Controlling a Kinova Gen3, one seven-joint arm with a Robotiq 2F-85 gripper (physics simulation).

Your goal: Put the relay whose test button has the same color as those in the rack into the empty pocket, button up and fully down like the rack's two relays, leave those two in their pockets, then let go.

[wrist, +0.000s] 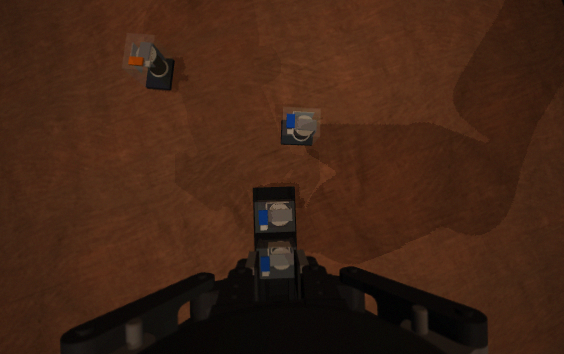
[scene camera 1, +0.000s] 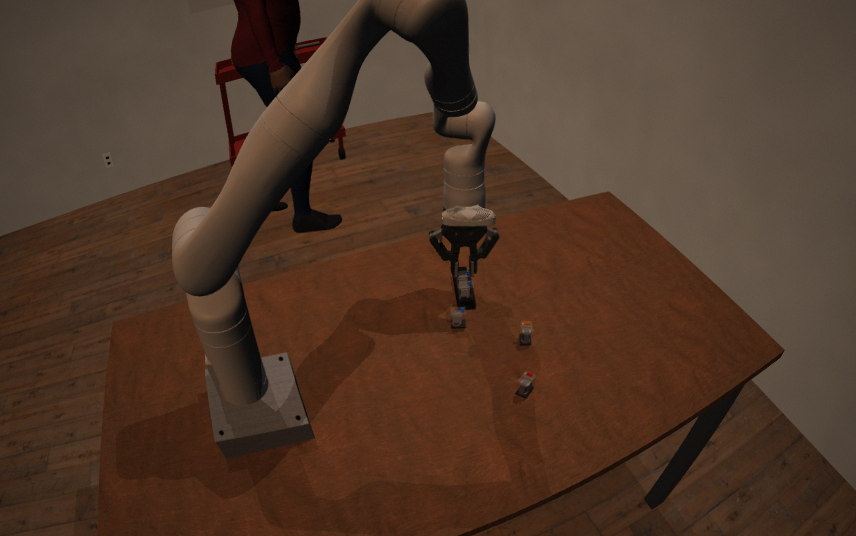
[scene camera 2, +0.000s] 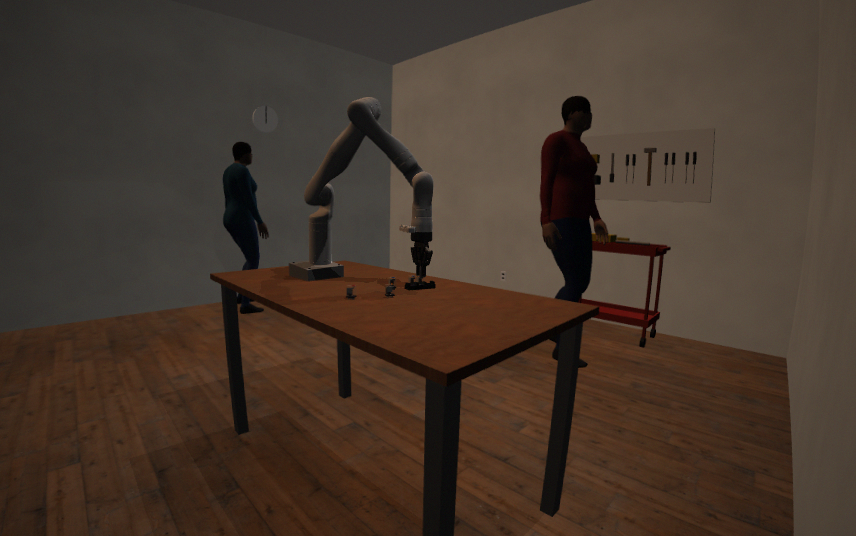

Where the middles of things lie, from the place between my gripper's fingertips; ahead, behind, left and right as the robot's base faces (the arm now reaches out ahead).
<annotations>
Right now the black rack (wrist: pixel 262 193) is 3 cm below my hand. Also, from my hand: blue-button relay (wrist: pixel 299 126) 4 cm behind, 9 cm to the right, 2 cm below.
</annotations>
